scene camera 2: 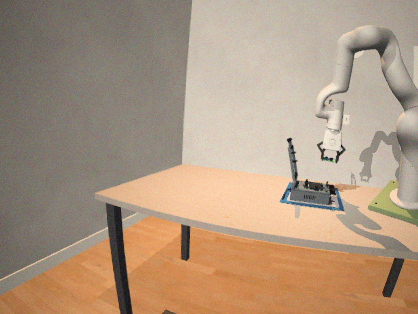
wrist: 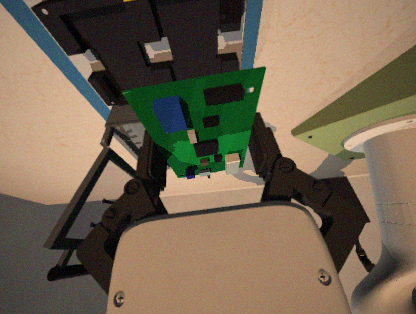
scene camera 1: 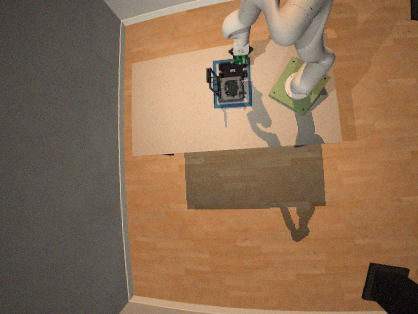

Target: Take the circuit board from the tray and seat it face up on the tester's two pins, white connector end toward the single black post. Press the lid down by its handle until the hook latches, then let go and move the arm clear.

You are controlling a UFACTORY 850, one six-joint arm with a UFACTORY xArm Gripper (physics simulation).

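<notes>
My gripper (scene camera 1: pixel 241 56) (scene camera 2: pixel 329 158) (wrist: pixel 203 132) is shut on the green circuit board (scene camera 1: pixel 241 60) (scene camera 2: pixel 328 160) (wrist: pixel 231 117), holding it by its side edges above the table. In the wrist view the board's component face shows, and its white connector (wrist: pixel 232 163) is at the end nearer the gripper body. The black tray (wrist: pixel 117 37) lies beyond the board in that view. The grey tester (scene camera 1: pixel 231 90) (scene camera 2: pixel 310 195) stands on the table, its lid (scene camera 2: pixel 293 162) (wrist: pixel 77 200) raised upright on the left. The pins, post and hook are too small to tell.
A blue border (scene camera 1: pixel 232 105) (scene camera 2: pixel 320 206) (wrist: pixel 250 35) surrounds the tester and tray on the table (scene camera 1: pixel 165 110) (scene camera 2: pixel 225 200). The arm's green base plate (scene camera 1: pixel 280 93) (scene camera 2: pixel 384 210) (wrist: pixel 325 120) is to the right. The raised lid stands up as an obstacle left of the tester.
</notes>
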